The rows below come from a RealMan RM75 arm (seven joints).
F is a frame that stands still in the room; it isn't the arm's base.
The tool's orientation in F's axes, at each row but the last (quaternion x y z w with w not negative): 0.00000 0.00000 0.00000 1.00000; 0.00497 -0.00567 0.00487 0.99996; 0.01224 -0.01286 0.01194 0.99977; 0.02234 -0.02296 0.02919 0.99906; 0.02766 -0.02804 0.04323 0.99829; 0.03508 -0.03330 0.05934 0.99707; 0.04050 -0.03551 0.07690 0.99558; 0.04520 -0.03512 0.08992 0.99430
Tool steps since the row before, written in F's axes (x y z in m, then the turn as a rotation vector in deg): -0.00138 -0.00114 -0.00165 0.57 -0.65 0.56; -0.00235 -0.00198 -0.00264 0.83 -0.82 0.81; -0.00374 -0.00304 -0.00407 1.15 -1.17 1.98; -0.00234 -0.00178 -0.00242 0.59 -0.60 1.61; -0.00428 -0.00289 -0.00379 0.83 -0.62 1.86; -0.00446 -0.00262 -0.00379 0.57 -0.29 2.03; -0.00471 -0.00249 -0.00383 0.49 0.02 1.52; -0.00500 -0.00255 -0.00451 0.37 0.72 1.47
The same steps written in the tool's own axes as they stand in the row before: -0.00138 -0.00114 -0.00165 0.57 -0.65 0.56; -0.00240 -0.00198 -0.00259 0.83 -0.82 0.81; -0.00392 -0.00305 -0.00390 1.17 -1.15 1.98; -0.00255 -0.00174 -0.00223 0.63 -0.56 1.61; -0.00472 -0.00270 -0.00338 0.88 -0.59 1.85; -0.00499 -0.00231 -0.00330 0.67 -0.22 2.01; -0.00531 -0.00201 -0.00329 0.60 0.06 1.48; -0.00571 -0.00197 -0.00393 0.60 0.76 1.37
